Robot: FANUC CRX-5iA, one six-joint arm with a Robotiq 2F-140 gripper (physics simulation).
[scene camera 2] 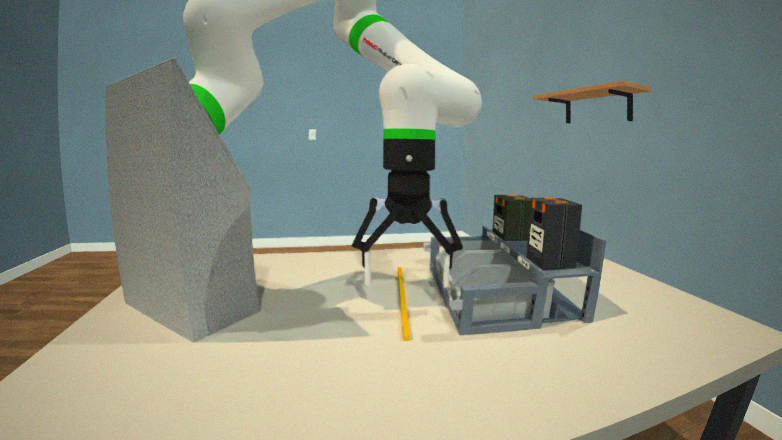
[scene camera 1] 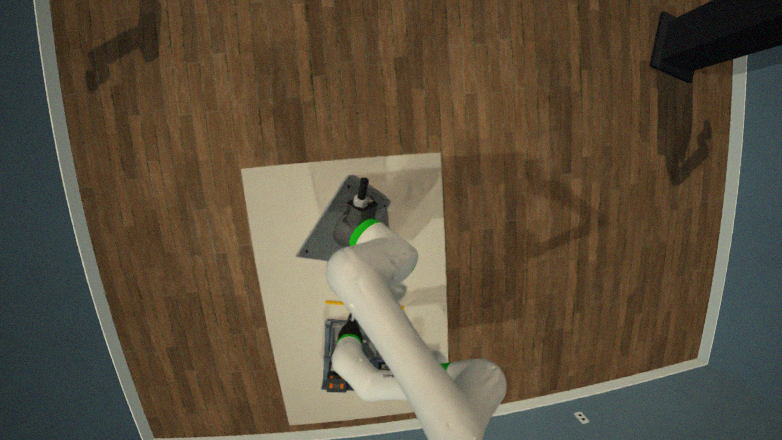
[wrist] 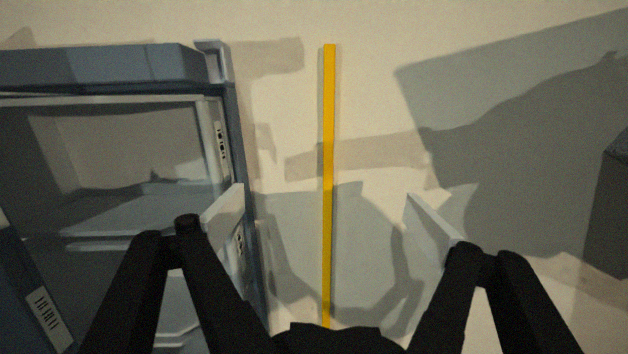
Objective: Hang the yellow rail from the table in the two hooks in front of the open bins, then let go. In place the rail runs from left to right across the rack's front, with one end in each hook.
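Pixels of known places: gripper, fingertip midpoint: (scene camera 2: 406, 284) (wrist: 324, 202); arm's base at its link origin: (scene camera 2: 173, 136) (scene camera 1: 351, 224).
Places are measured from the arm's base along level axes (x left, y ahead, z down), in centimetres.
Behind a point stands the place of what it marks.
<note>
The yellow rail (scene camera 1: 334, 302) {x -1.9, y 44.7, z 33.6 cm} (scene camera 2: 403, 306) {x 6.3, y 44.2, z 33.4 cm} (wrist: 328, 125) {x 0.9, y 44.8, z 33.4 cm} lies flat on the table between the rack and the grey pedestal, roughly parallel to the rack's front. The blue-grey rack (scene camera 2: 464, 314) {x -3.8, y 54.8, z 30.4 cm} (wrist: 125, 62) {x -2.5, y 57.5, z 25.9 cm} holds open bins (scene camera 2: 486, 268) {x 9.5, y 60.3, z 26.5 cm} (wrist: 120, 150) {x 5.1, y 65.7, z 33.5 cm}. One hook (scene camera 2: 455, 298) (wrist: 215, 57) {x -3.6, y 53.4, z 28.9 cm} shows at a front corner; the other hook (scene camera 2: 427, 247) {x 33.8, y 49.0, z 28.7 cm} shows at the far corner in scene camera 2. My gripper (scene camera 2: 407, 276) {x 7.0, y 44.7, z 29.1 cm} (wrist: 324, 202) {x 7.0, y 44.7, z 29.1 cm} is open and empty above the rail, one finger on each side of it. The rack-side finger is close to the rack's front edge. The arm hides part of the rail in scene camera 1.
A green box (scene camera 2: 511, 218) {x 23.4, y 68.0, z 18.9 cm} and a dark box (scene camera 2: 555, 232) {x 1.2, y 71.1, z 17.3 cm} with orange marks stand on the rack's back part. The grey pedestal (scene camera 2: 164, 207) {x -13.0, y 7.2, z 11.7 cm} (wrist: 607, 215) stands opposite the rack's front. The table (scene camera 2: 328, 383) {x -20.0, y 35.3, z 34.4 cm} carries all of these. A wooden shelf (scene camera 2: 593, 91) hangs on the wall.
</note>
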